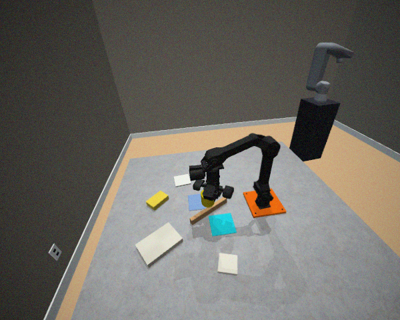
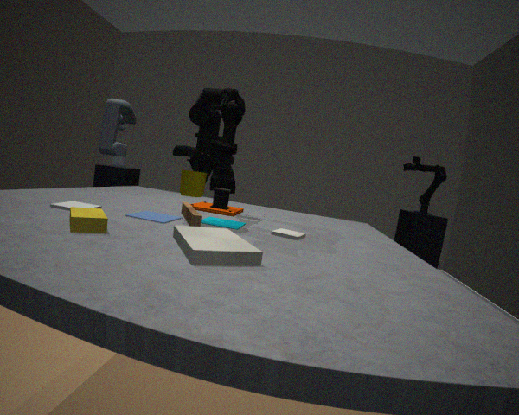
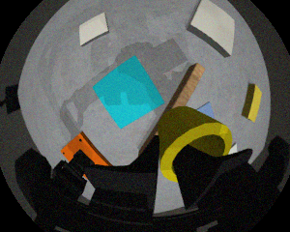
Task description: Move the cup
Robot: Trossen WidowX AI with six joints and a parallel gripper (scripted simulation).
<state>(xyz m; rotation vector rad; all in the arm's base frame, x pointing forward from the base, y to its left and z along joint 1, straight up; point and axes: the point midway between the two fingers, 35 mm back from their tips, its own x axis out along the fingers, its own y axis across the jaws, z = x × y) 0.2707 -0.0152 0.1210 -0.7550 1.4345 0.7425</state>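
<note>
My gripper tip is now 2 cm past the cyan pad, 7 cm to the right of it and 11 cm above it. The rest, counted from my gripper tip: wooden bar: 2 cm ahead, 2 cm to the right, 9 cm below; then blue pad: 6 cm ahead, 11 cm to the right, 11 cm below; then cup: 2 cm ahead, 2 cm to the right.
</note>
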